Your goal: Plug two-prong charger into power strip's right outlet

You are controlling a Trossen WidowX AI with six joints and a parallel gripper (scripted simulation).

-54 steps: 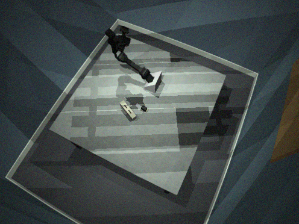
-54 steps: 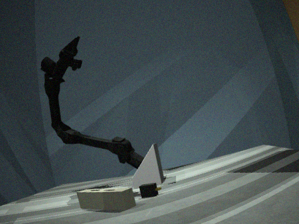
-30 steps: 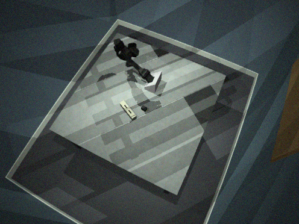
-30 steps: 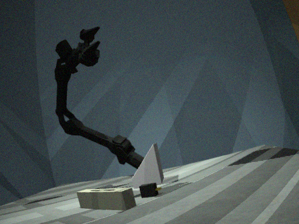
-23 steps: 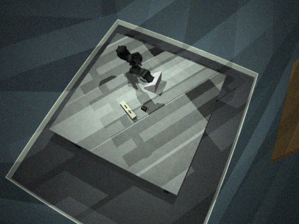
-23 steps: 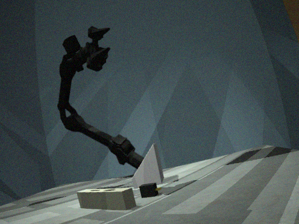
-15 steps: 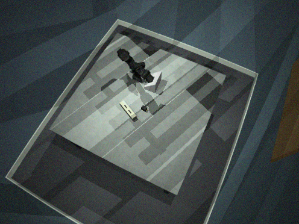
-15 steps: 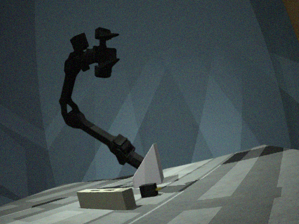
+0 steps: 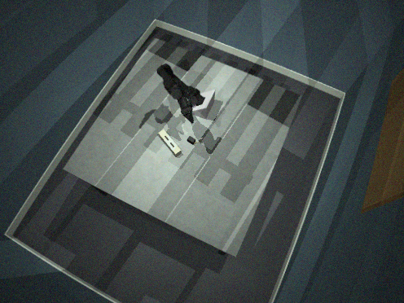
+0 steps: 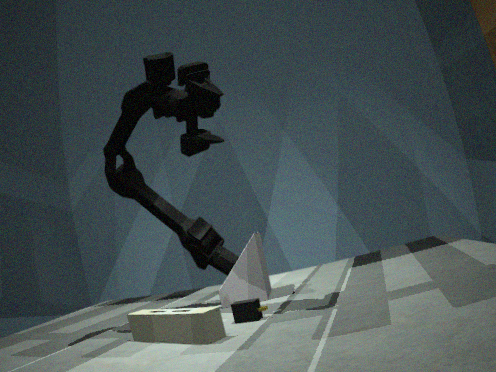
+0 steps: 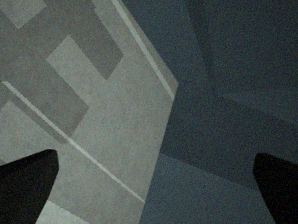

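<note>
Right now my gripper tip is 40 mm past the black two-prong charger, 20 mm to the left of it and 360 mm above it.
</note>
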